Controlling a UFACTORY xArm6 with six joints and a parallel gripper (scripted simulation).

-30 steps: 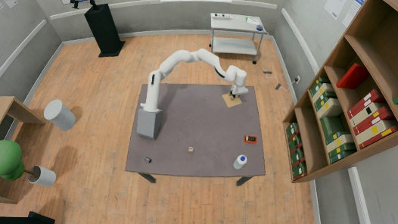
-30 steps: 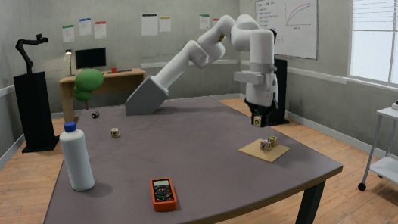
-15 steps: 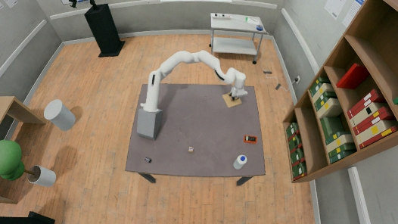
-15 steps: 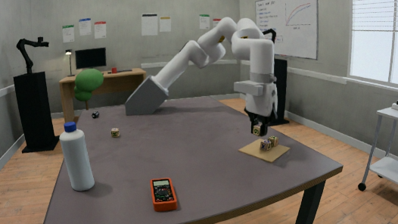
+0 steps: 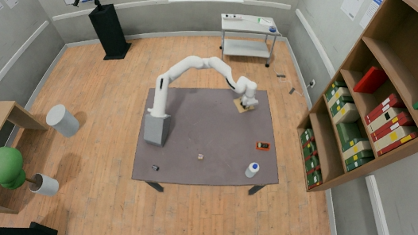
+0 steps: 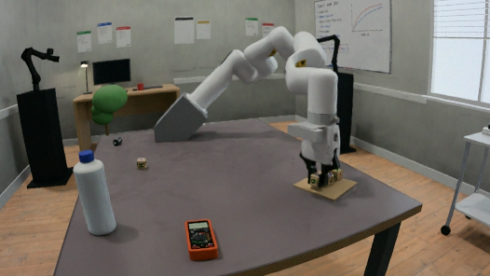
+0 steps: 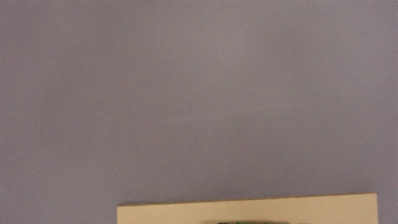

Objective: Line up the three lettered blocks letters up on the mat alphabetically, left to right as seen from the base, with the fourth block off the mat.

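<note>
Right now the tan mat is 20 mm behind my hand, 50 mm to the left of it and 40 mm below it. From my hand the other things lie so: black object 680 mm behind, 580 mm to the right, 20 mm below; then white bottle 20 mm ahead, 570 mm to the right, 50 mm above.
</note>
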